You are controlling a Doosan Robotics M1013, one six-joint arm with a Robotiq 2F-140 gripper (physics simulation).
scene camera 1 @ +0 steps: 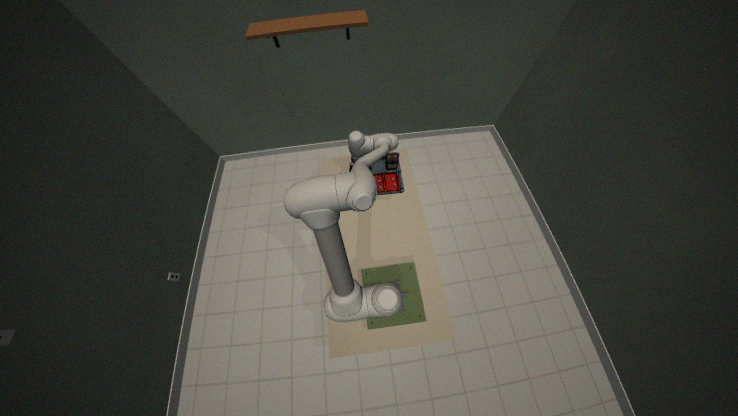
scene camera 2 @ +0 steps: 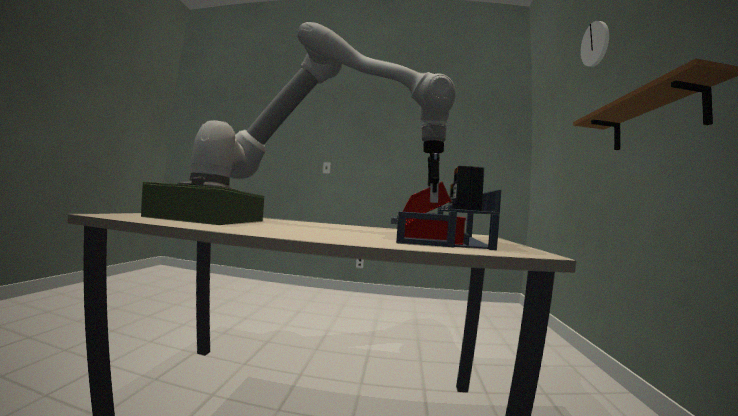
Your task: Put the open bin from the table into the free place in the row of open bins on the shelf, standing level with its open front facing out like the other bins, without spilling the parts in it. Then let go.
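Places are measured from the arm's base along level axes (x ahead, y left, z up), in millimetres.
Pixels of known places: gripper, fingertip midpoint: [scene camera 2: 432,203].
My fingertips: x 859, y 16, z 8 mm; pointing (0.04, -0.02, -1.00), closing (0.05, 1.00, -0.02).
Ahead of a thing's pixels: the offset from my fingertips to its top centre. "*": to the spot under its first point. Level surfaces: height alone.
My gripper [scene camera 2: 434,195] is shut on a red open bin @[* 53 mm back, 48 mm right, 1 mm up] [scene camera 2: 419,201], seen from the side in the scene camera 2 view. The held bin is above the lower row of the grey-blue shelf @[* 124 mm back, 303 mm right, 81 mm down] [scene camera 2: 400,228] [scene camera 1: 401,182] and looks tilted, its front end lower than its back. Its underside is partly hidden behind the shelf side, so contact cannot be told. Red bins with small grey parts, one at the right end @[* 20 mm back, 247 mm right, 112 mm down] [scene camera 1: 392,181] [scene camera 2: 431,228] and one beside it @[* 19 mm back, 140 mm right, 112 mm down] [scene camera 1: 379,183], stand in the row. The arm hides my gripper, the held bin and the row's left part in the scene camera 1 view.
A dark box @[63 mm ahead, 246 mm right, 102 mm up] [scene camera 1: 392,161] [scene camera 2: 469,187] stands on the shelf's upper level, behind the lower row and close to my gripper. The shelf stands on the wooden table @[122 mm down] [scene camera 1: 395,232] [scene camera 2: 330,238]. My arm's base is on a green block [scene camera 1: 395,322] [scene camera 2: 180,203] at the other end.
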